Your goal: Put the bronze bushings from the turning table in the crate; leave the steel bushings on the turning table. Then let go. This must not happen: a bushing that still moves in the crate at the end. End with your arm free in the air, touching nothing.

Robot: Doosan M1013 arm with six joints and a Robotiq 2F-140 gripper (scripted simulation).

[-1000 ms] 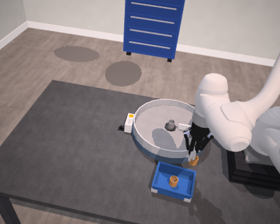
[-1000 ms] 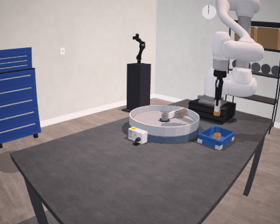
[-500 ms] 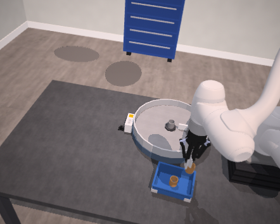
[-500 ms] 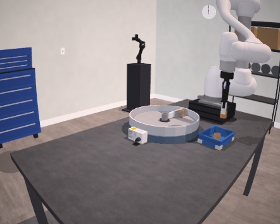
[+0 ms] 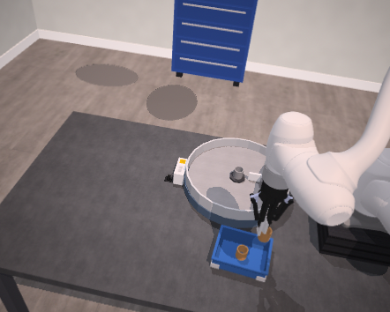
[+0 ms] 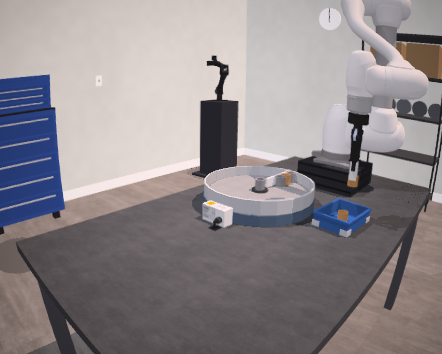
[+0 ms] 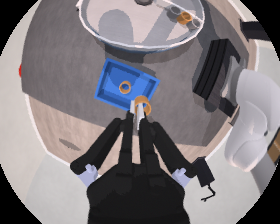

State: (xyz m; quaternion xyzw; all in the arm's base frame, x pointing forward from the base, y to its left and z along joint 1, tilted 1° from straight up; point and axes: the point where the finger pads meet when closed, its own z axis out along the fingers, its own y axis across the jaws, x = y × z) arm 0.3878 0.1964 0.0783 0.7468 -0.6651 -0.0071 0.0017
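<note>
My hand is 4 cm short of the blue crate, 1 cm to the left of it and 16 cm above it. Round my hand: round turning table 7 cm ahead, 34 cm to the right, 13 cm below.
</note>
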